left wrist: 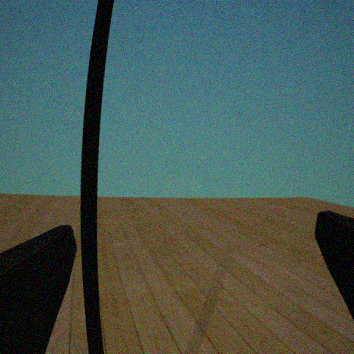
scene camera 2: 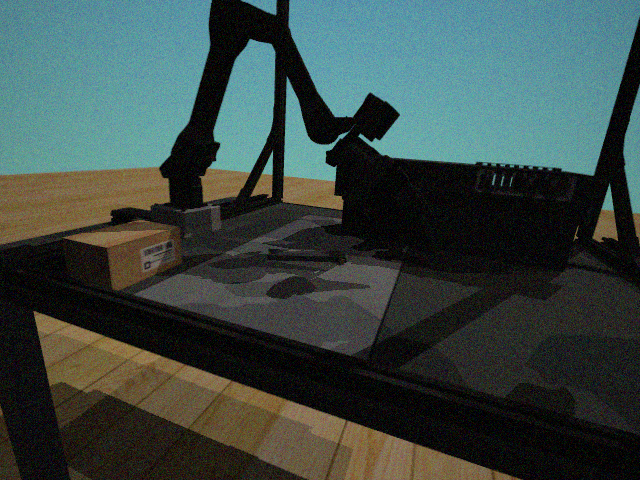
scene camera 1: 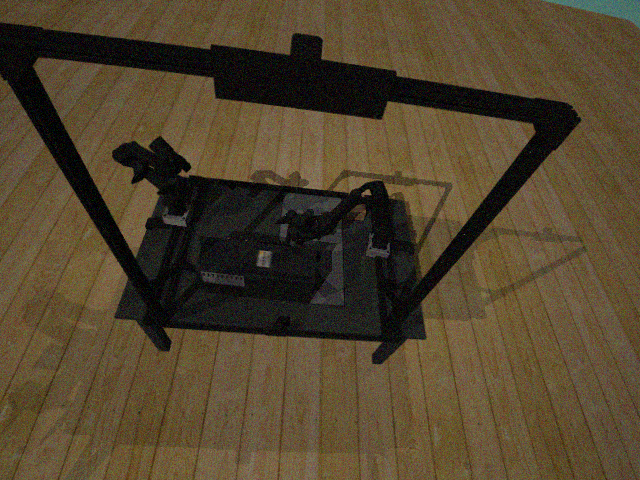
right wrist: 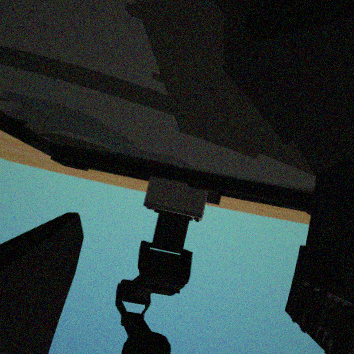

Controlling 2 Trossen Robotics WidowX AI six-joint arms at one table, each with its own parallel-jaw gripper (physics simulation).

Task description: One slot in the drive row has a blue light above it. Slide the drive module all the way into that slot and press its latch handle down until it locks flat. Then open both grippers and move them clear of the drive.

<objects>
my left gripper: open, holds nothing
a cardboard box [scene camera 2: 116, 257]: on the table
</objects>
